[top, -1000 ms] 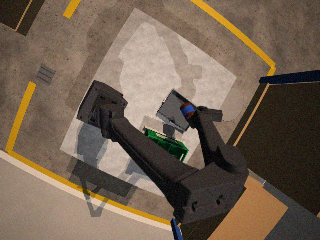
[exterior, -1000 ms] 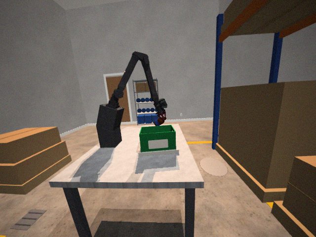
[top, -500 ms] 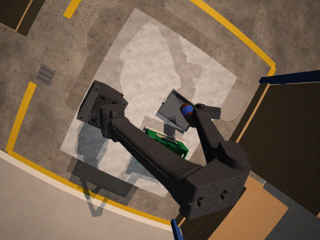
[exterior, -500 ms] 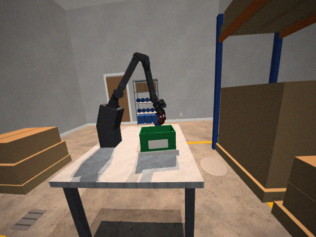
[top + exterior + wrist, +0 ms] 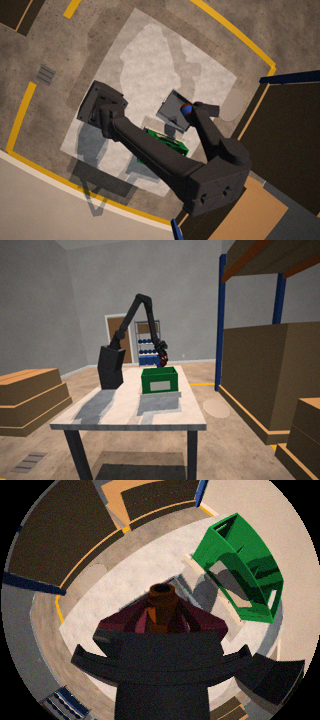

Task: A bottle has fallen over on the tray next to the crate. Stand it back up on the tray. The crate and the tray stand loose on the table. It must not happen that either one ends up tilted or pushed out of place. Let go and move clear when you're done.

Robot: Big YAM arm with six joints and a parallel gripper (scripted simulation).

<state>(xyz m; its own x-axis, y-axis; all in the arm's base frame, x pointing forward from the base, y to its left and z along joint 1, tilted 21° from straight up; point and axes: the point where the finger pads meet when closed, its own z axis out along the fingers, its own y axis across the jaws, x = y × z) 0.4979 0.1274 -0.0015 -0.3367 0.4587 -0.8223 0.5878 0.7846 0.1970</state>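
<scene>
The brown bottle is 30 mm behind my hand, 30 mm to the left of it and 30 mm below it. Also, from my hand: green crate: 70 mm behind, 260 mm to the right, 110 mm below; then grey tray: 70 mm behind, 30 mm to the left, 180 mm below.
</scene>
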